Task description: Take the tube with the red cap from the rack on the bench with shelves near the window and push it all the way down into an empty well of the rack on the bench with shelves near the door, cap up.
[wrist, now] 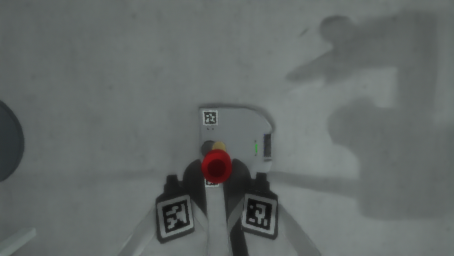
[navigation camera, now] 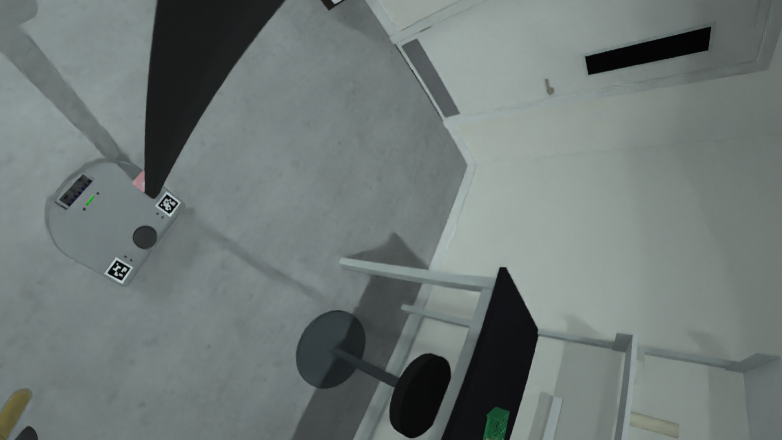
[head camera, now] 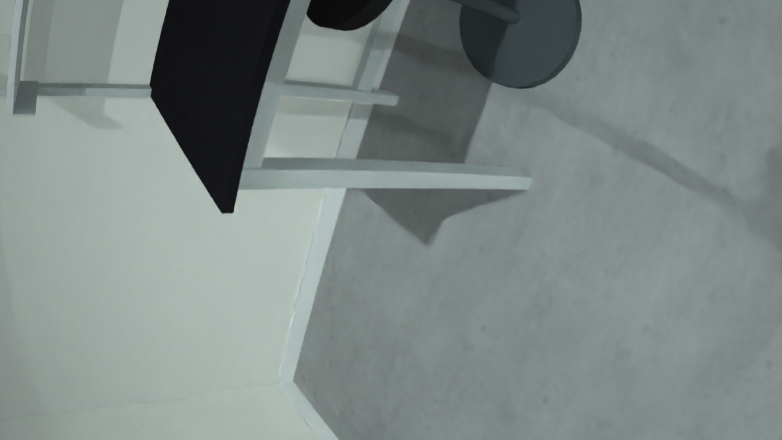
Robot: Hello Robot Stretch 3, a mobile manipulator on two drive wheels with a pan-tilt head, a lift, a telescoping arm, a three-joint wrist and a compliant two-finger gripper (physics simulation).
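Places are measured from the robot's base along level axes (x ahead, y left, z up), in metres.
Where they show: robot's base, origin of its link: [navigation camera: 144, 234].
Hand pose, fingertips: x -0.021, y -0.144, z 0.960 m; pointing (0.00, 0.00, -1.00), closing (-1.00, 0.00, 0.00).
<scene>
Things, the pixels of their top centre, and the offset from my fingertips. "*": a spot on its surface instead. Level surfaces: height alone.
- red-capped tube, a spot on its surface: [navigation camera: 13, 411] * 0.004 m right, 0.002 m back, 0.038 m down
- green rack, a spot on its surface: [navigation camera: 496, 420] * 0.122 m left, 1.132 m ahead, 0.014 m down
- black-topped bench with shelves, height of its surface: 0.045 m down
- bench's end leg, a spot on its surface: [head camera: 382, 177] * 0.552 m left, 0.872 m ahead, 0.414 m down
My gripper [wrist: 217, 178] is shut on the red-capped tube [wrist: 216, 159] [navigation camera: 13, 411]. In the wrist view the red cap faces the camera, between the two fingertips, with the yellowish tube body beyond it above the floor. In the navigation view the tube body and a dark fingertip show at the bottom left corner, away from the bench. A green rack [navigation camera: 496, 420] stands on the black-topped bench with shelves [navigation camera: 500, 339] [head camera: 207, 103], cut off by the lower edge of the navigation view. Its wells cannot be made out. The rack does not show in the head view.
A stool [navigation camera: 419, 395] [head camera: 519, 43] stands at the bench's front side. The bench's end leg [head camera: 382, 177] [navigation camera: 404, 270] reaches out to the floor. My base [navigation camera: 103, 224] [wrist: 237, 127] is on the floor to the left in the navigation view. A door [navigation camera: 514, 65] is in the wall beyond the corner.
</scene>
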